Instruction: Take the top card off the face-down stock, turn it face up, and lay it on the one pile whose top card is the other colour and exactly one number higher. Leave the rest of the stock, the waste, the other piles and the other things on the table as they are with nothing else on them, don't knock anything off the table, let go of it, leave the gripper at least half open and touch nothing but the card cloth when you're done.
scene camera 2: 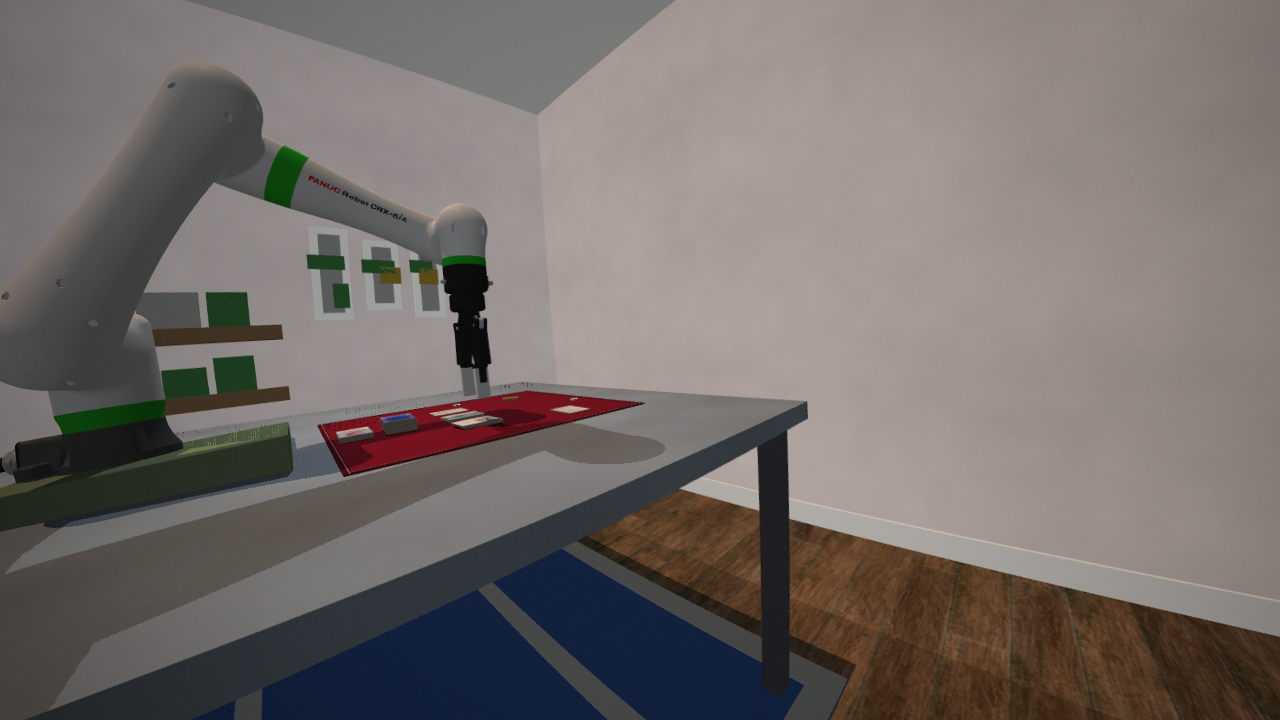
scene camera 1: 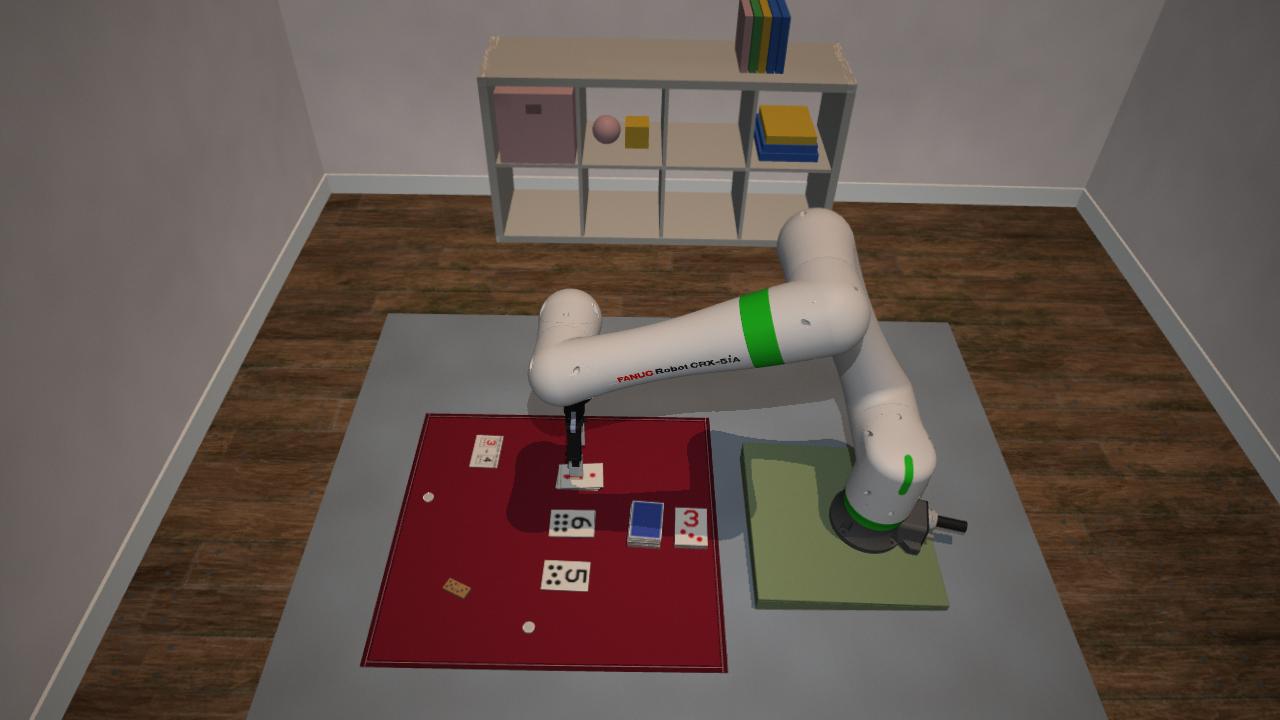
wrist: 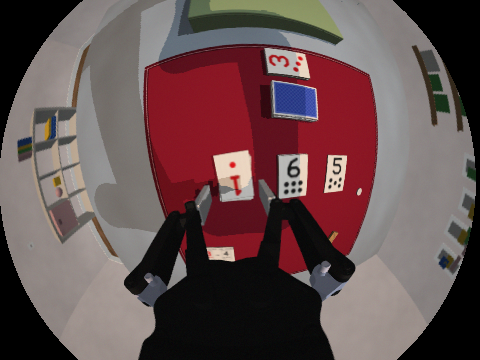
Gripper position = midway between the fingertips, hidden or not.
In view: the gripper point(scene camera 2: 476, 396), a black 6 card point(scene camera 1: 563, 523), a black 5 card point(scene camera 1: 573, 576) and a red card cloth point(wrist: 211, 103).
The black 6 card is seen too in the wrist view point(wrist: 293, 169). The gripper also shows in scene camera 1 point(scene camera 1: 577, 459) and in the wrist view point(wrist: 234, 190).
